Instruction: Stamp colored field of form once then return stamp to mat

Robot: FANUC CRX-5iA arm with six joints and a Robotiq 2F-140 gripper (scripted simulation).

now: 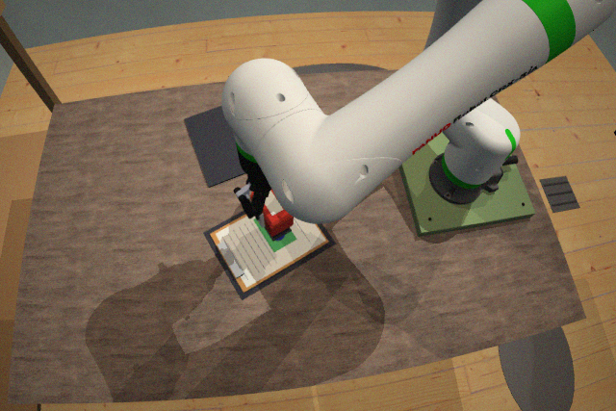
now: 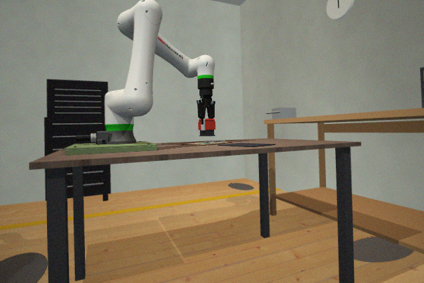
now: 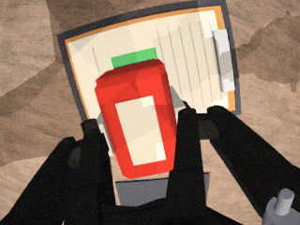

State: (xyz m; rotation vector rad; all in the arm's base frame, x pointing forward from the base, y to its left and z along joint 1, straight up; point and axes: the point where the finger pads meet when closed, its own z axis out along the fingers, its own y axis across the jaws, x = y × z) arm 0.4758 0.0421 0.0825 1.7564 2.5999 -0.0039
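The dark mat is 9 cm ahead of my hand, 26 cm to the right of it and 11 cm below it. From my hand the other things lie so: red stamp: 2 cm below; then form on clipboard: 3 cm ahead, 3 cm to the left, 10 cm below.
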